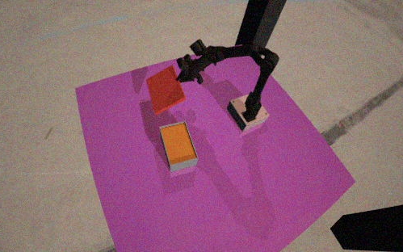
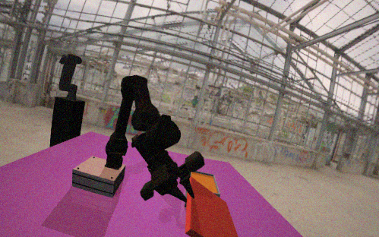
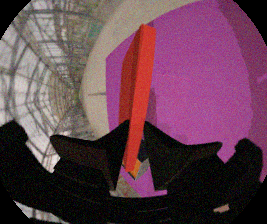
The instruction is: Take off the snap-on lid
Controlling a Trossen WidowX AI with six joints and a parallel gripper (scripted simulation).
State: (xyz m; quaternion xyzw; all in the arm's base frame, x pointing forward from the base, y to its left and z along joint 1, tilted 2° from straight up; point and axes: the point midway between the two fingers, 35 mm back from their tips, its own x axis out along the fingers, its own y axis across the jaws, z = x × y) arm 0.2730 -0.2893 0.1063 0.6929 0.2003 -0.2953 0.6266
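Now: the lid 70 mm ahead of my gripper tip, 30 mm below it and 10 mm to the right of it. The rest, counted from my gripper tip: storage box: 280 mm to the left, 120 mm below, 120 mm ahead.
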